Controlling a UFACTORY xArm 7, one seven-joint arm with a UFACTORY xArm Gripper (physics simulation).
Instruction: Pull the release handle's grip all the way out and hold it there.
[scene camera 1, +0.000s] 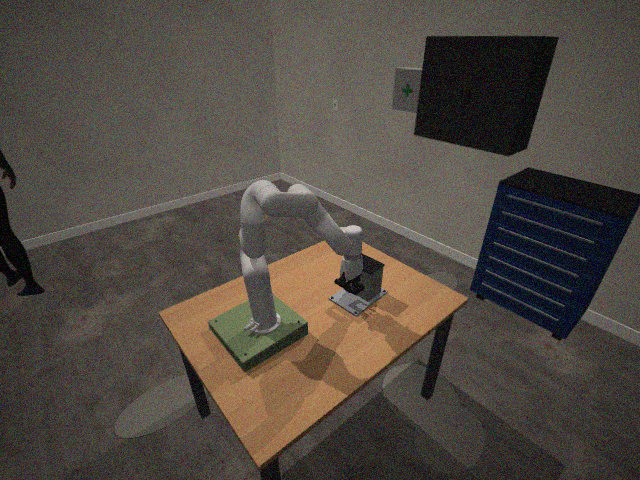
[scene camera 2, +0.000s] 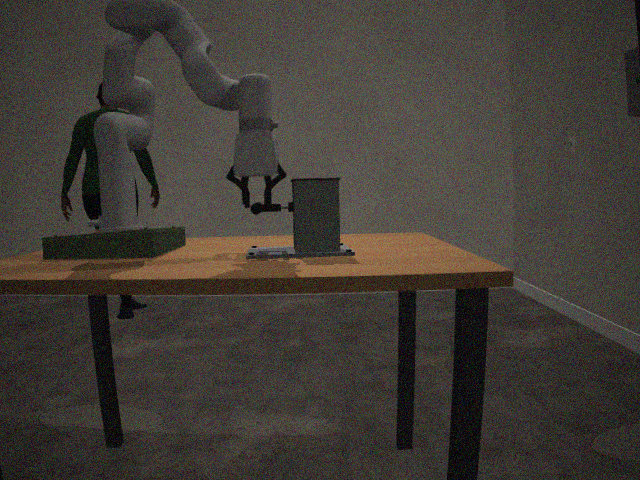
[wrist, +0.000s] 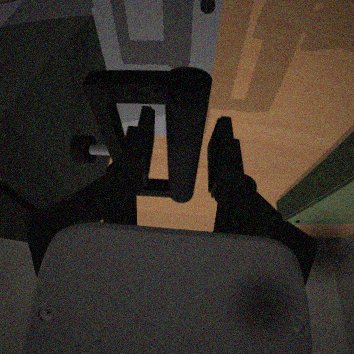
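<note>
The release handle's black grip (scene camera 2: 255, 208) (wrist: 182, 165) is a rectangular loop. A short metal rod (scene camera 2: 284, 207) (wrist: 99, 150) joins it to the side of the grey box (scene camera 1: 374, 279) (scene camera 2: 316, 217) (wrist: 40, 90). My gripper (scene camera 1: 353, 286) (scene camera 2: 257, 204) (wrist: 183, 127) points down at the grip and is partly open. In the wrist view, one finger is within the loop's opening and the other is outside, on the side away from the box. The loop's outer bar lies between them, with gaps visible on both sides. In scene camera 1 the grip cannot be made out against the dark fingers.
The box stands on a grey base plate (scene camera 1: 341, 298) (scene camera 2: 273, 253) (wrist: 206, 45) on the wooden table (scene camera 1: 289, 279) (scene camera 2: 392, 253). The arm's green base block (scene camera 1: 232, 325) (scene camera 2: 113, 245) (wrist: 325, 200) is on the table. A blue drawer cabinet (scene camera 1: 547, 258) and a person (scene camera 2: 85, 155) are beyond the table.
</note>
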